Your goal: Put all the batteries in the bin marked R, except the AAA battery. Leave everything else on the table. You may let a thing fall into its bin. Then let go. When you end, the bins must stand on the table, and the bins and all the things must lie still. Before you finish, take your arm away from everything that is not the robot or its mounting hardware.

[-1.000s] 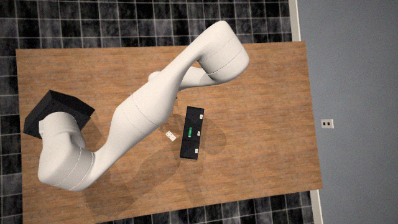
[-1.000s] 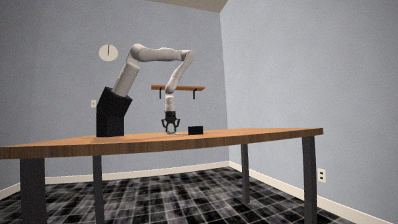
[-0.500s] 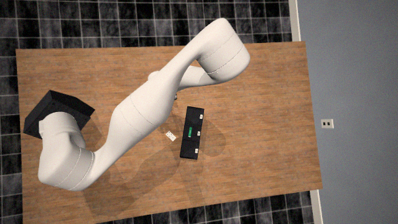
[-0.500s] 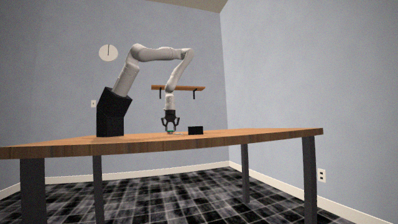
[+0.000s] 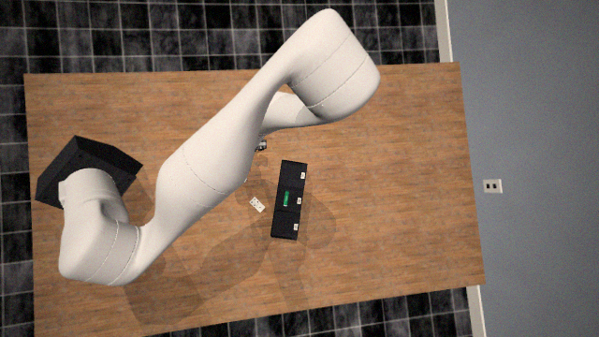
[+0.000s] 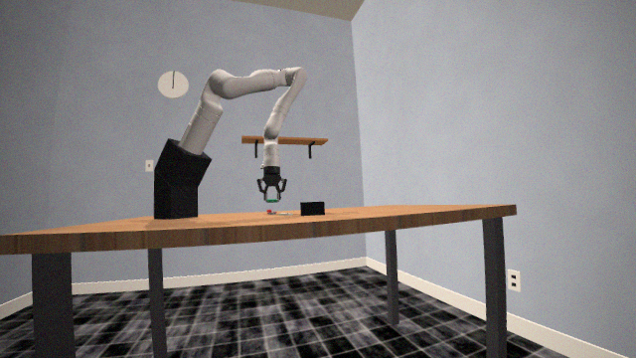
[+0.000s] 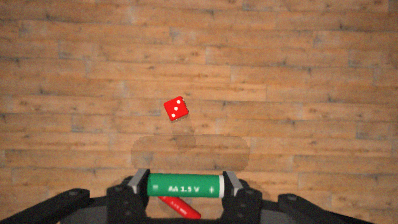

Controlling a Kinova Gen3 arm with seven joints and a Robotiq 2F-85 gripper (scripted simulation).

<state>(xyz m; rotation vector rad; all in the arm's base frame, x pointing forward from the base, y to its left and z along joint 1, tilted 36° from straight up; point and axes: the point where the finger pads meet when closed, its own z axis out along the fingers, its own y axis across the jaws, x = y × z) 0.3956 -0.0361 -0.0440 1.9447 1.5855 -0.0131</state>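
Right now the black bin is 80 mm ahead of my hand, 200 mm to the right of it and 50 mm below it. From my hand the other things lie so: red die (50 mm to the left, 60 mm below); then tiny white thing (40 mm behind, 80 mm to the right, 60 mm below); then red battery (20 mm behind, 30 mm to the right, 60 mm below).
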